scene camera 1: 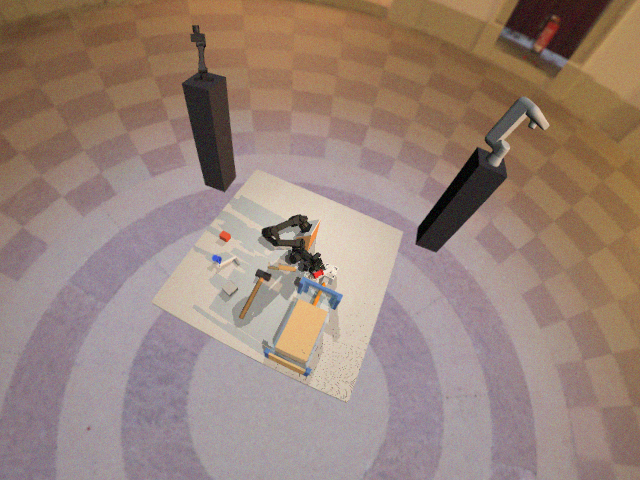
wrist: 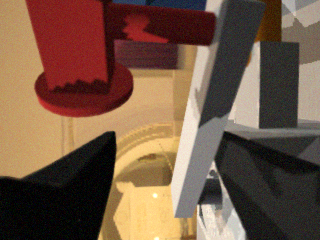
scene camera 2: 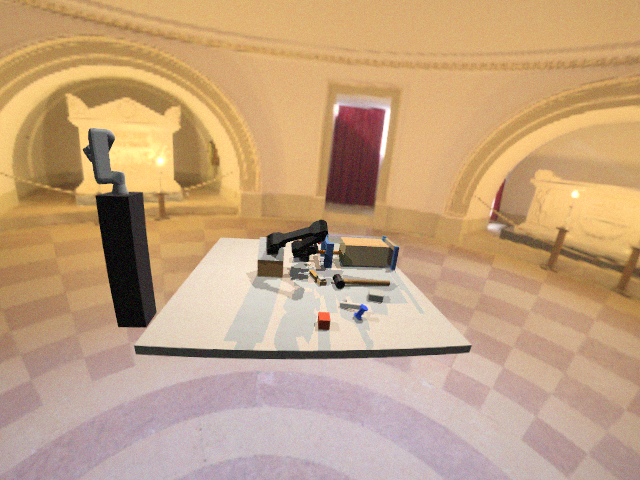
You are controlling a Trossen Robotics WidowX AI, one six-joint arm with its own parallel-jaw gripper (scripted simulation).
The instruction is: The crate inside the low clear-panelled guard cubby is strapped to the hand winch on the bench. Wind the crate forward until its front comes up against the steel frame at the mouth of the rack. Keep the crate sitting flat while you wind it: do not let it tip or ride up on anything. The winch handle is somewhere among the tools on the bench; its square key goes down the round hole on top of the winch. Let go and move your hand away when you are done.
I see my gripper [wrist: 164,138] and a red knob [wrist: 81,78].
